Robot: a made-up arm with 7 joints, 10 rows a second.
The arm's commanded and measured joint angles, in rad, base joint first. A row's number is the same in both.
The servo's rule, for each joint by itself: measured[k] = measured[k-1] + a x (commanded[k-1-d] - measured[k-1]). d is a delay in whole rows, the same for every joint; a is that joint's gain. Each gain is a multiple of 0.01, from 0.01 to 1. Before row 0 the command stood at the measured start. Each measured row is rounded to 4 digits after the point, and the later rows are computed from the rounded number. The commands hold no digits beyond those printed.
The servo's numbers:
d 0
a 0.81 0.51 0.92 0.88 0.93 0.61 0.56
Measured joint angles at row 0: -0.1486 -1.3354 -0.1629 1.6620 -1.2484 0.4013 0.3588
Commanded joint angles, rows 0 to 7: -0.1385 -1.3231 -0.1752 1.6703 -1.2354 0.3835 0.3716; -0.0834 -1.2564 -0.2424 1.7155 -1.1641 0.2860 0.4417; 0.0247 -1.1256 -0.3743 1.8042 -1.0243 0.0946 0.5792; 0.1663 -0.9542 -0.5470 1.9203 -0.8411 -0.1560 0.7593; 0.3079 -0.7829 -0.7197 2.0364 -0.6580 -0.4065 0.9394; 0.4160 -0.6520 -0.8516 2.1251 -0.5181 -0.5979 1.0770; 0.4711 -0.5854 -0.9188 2.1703 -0.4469 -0.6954 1.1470; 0.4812 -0.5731 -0.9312 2.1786 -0.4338 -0.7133 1.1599
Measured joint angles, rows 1 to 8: -0.1404 -1.3291 -0.1742 1.6693 -1.2363 0.3904 0.3660; -0.0942 -1.2920 -0.2369 1.7100 -1.1692 0.3267 0.4084; 0.0021 -1.2071 -0.3633 1.7929 -1.0344 0.1851 0.5040; 0.1351 -1.0781 -0.5323 1.9050 -0.8546 -0.0230 0.6470; 0.2751 -0.9275 -0.7047 2.0206 -0.6718 -0.2569 0.8107; 0.3892 -0.7870 -0.8398 2.1126 -0.5289 -0.4649 0.9598; 0.4555 -0.6842 -0.9125 2.1634 -0.4526 -0.6055 1.0646; 0.4763 -0.6275 -0.9297 2.1768 -0.4351 -0.6713 1.1180
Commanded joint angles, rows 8 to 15: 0.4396 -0.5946 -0.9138 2.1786 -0.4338 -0.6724 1.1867; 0.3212 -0.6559 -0.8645 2.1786 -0.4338 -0.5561 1.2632; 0.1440 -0.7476 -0.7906 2.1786 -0.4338 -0.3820 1.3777; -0.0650 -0.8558 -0.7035 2.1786 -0.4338 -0.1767 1.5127; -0.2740 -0.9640 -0.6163 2.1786 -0.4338 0.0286 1.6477; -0.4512 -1.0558 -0.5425 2.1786 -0.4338 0.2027 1.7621; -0.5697 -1.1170 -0.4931 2.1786 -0.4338 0.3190 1.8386; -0.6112 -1.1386 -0.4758 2.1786 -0.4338 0.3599 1.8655
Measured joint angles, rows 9 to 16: 0.4466 -0.6107 -0.9151 2.1784 -0.4339 -0.6720 1.1565; 0.3450 -0.6338 -0.8685 2.1786 -0.4338 -0.6013 1.2163; 0.1822 -0.6918 -0.7968 2.1786 -0.4338 -0.4675 1.3067; -0.0180 -0.7754 -0.7110 2.1786 -0.4338 -0.2901 1.4221; -0.2254 -0.8716 -0.6239 2.1786 -0.4338 -0.0957 1.5484; -0.4083 -0.9655 -0.5490 2.1786 -0.4338 0.0863 1.6681; -0.5390 -1.0428 -0.4976 2.1786 -0.4338 0.2282 1.7636; -0.5975 -1.0917 -0.4775 2.1786 -0.4338 0.3085 1.8207
